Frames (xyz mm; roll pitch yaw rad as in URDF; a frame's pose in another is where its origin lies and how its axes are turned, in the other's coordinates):
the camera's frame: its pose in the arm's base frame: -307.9 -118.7 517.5 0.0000 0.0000 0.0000
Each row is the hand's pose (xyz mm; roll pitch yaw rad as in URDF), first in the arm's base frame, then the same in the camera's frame.
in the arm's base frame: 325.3 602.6 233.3 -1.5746 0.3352 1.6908
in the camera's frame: 633.2 721.3 -284.2 -1.5746 0.3352 1.6908
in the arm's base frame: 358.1 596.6 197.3 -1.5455 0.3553 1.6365
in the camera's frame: 666.0 715.3 -320.2 -1.5455 0.3553 1.6365
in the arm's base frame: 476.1 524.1 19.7 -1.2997 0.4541 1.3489
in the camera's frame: 784.0 642.8 -497.8 -1.2997 0.4541 1.3489
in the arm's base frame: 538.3 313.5 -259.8 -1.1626 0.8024 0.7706
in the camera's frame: 846.2 432.2 -777.3 -1.1626 0.8024 0.7706
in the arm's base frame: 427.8 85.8 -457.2 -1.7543 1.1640 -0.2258
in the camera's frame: 735.7 204.5 -974.7 -1.7543 1.1640 -0.2258
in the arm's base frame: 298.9 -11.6 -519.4 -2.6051 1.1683 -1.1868
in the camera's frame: 606.8 107.1 -1036.9 -2.6051 1.1683 -1.1868
